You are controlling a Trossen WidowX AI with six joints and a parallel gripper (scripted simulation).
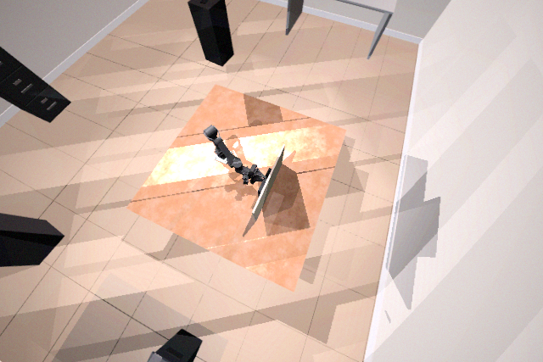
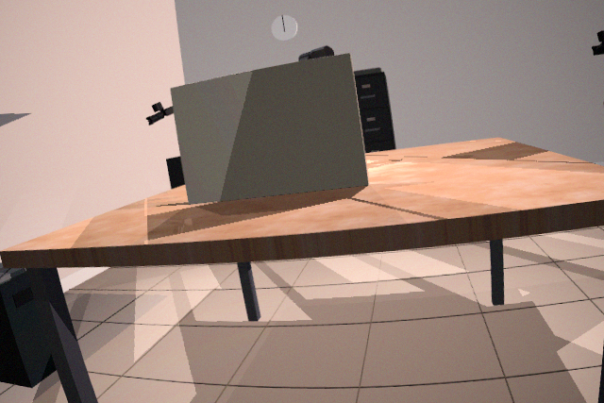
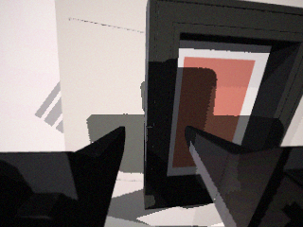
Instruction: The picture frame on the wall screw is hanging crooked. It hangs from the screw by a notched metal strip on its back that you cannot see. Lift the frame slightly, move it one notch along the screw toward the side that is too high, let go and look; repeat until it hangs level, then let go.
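My gripper tip is 50 mm above the picture frame, 10 mm to the left of it and 10 mm short of it. Also, from my gripper tip: wall panel (70 mm below, 20 mm ahead, 10 mm to the left).
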